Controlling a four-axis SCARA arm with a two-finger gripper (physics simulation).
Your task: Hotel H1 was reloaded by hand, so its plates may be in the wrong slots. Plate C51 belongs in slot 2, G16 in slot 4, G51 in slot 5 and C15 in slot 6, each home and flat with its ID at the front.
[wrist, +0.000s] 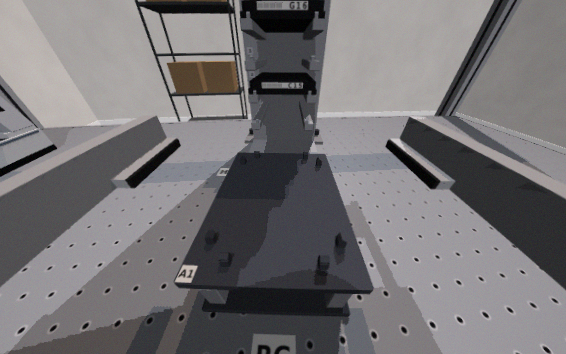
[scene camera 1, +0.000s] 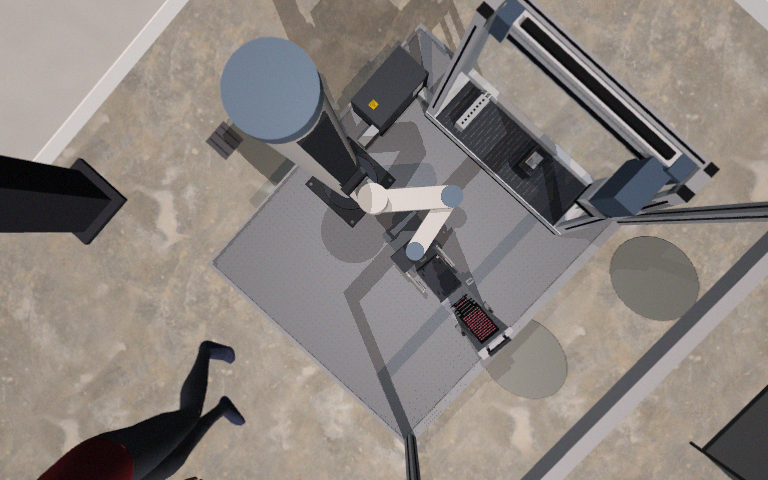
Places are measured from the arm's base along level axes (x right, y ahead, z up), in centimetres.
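Pixels of known places: gripper, fingertip midpoint: (wrist: pixel 283 130) (scene camera 1: pixel 438 278).
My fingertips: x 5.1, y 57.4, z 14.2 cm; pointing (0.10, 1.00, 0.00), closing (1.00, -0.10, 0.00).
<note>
Behind a point stands the place of what it marks.
The hotel (scene camera 1: pixel 497 343) {x 7.8, y 84.3, z 32.2 cm} (wrist: pixel 283 54) {x 7.6, y 82.4, z 18.2 cm} stands upright beyond a low black stand. In the wrist view, plate G16 (wrist: pixel 282 16) {x 6.2, y 69.7, z 21.4 cm} is at the top edge of the view and plate C15 (wrist: pixel 282 84) {x 6.2, y 69.8, z 15.2 cm} lies lower in the hotel, both with ID labels at the front. Small slot numbers are hard to read. A plate with red wells (scene camera 1: pixel 479 322) {x 6.7, y 75.8, z 29.1 cm} shows at the top of the hotel from above; its ID is hidden. The IDs C51 and G51 do not show. My gripper (scene camera 1: pixel 430 268) {x 5.1, y 57.4, z 14.2 cm} (wrist: pixel 283 130) {x 5.1, y 57.4, z 14.2 cm} is open and empty, its fingers wide apart above and either side of the stand.
The black stand (scene camera 1: pixel 441 279) {x 4.7, y 60.1, z 7.3 cm} (wrist: pixel 280 215) {x 4.8, y 56.1, z 7.3 cm} has small pegs and an A1 label (wrist: pixel 187 274) {x -1.4, y 52.0, z 7.3 cm}; an RG label (wrist: pixel 273 345) {x 3.6, y 49.0, z 1.3 cm} is on the dark base in front. A dark box (scene camera 1: pixel 390 87) {x -40.0, y -11.4, z 12.7 cm} and a framed machine (scene camera 1: pixel 509 147) {x -57.8, y 42.6, z 6.2 cm} stand on the perforated table (scene camera 1: pixel 294 271) {x 48.5, y 8.5, z 1.3 cm}. A person (scene camera 1: pixel 164 430) is near the table.
</note>
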